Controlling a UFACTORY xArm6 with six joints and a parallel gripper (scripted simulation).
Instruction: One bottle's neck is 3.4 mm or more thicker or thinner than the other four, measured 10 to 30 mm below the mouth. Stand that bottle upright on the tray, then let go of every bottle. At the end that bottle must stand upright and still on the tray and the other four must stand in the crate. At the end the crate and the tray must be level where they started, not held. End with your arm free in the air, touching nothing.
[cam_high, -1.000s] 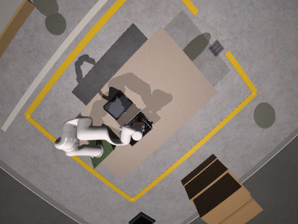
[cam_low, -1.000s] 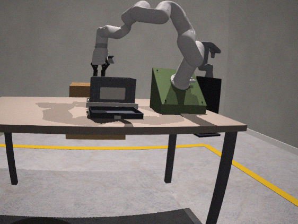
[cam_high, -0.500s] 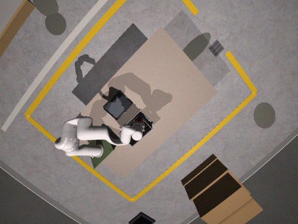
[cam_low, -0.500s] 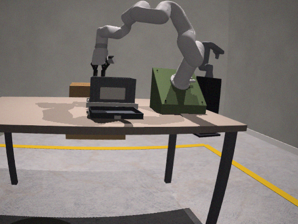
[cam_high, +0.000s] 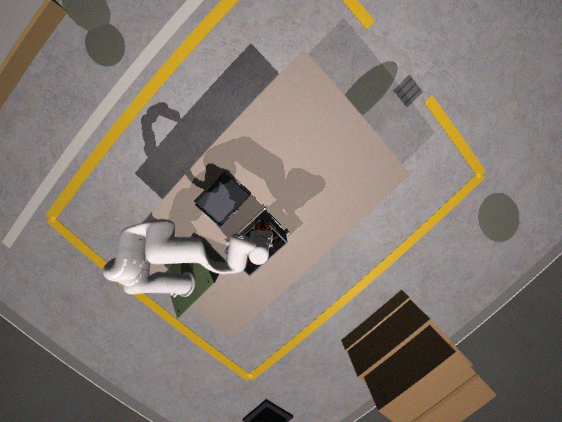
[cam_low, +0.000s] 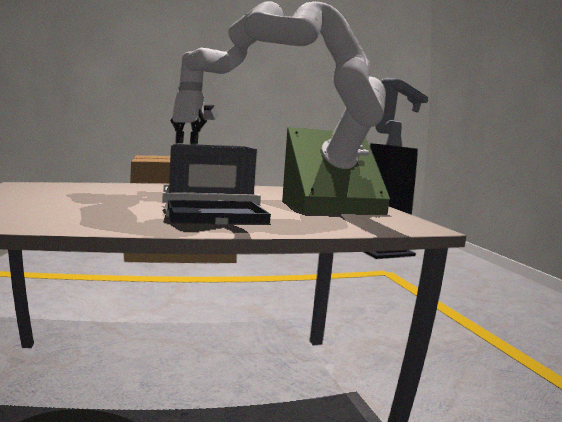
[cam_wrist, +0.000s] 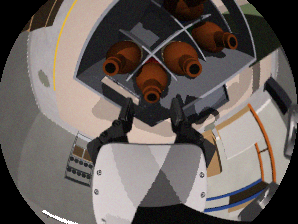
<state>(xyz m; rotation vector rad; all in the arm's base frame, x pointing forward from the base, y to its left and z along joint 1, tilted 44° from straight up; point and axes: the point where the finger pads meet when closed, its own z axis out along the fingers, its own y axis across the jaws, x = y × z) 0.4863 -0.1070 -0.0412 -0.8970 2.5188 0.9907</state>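
My gripper is now 90 mm past the dark crate, 30 mm to the left of it and 110 mm above it. The rest, counted from my hand: glass bottle (180 mm behind, 70 mm to the right, 110 mm below); flat dark tray (50 mm behind, 260 mm to the left, 190 mm below).
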